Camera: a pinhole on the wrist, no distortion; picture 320 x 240 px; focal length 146.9 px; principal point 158.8 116.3 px. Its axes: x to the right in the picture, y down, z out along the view. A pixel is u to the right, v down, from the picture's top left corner.
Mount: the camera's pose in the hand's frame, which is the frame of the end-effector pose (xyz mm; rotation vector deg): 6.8 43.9 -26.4 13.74 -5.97 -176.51
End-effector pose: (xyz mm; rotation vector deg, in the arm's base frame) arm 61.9 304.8 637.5 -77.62 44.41 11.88
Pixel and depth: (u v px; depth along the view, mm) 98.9 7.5 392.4
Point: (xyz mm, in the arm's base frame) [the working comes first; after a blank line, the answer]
In the camera's frame: -160.0 -290.6 392.4

62.3 703.2 295.7
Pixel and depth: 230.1 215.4 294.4
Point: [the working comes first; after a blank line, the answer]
In the camera's frame: 142.9 198.6 294.4

111.9 557.7 858.8
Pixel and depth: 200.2 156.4 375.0
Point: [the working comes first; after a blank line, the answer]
In the camera's frame: 105.7 102.4 375.0

98.8 649.1 765.8
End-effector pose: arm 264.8 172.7 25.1 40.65 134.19 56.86
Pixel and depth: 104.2 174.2 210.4
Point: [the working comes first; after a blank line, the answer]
In the camera's frame: -78.2 82.9 210.4

340.9 293.2 -125.5
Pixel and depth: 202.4 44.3 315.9
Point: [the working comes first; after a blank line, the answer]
In the camera's frame: 93.8 -154.8 315.9

586.7 340.3 60.5
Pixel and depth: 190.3 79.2 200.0
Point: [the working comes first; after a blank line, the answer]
In the camera's frame: 42.9 -50.5 200.0

442.7 271.8 22.0
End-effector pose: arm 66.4 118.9 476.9 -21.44 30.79 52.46
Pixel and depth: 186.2 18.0 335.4
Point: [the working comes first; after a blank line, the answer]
In the camera's frame: 62.6 -224.4 335.4

-149.5 348.5 748.0
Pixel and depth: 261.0 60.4 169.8
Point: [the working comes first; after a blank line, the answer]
In the camera's frame: 118.1 -64.6 169.8

-62.3 154.1 644.9
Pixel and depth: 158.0 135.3 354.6
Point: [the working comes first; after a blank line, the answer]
In the camera's frame: -1.9 45.9 354.6

117.7 272.0 765.1
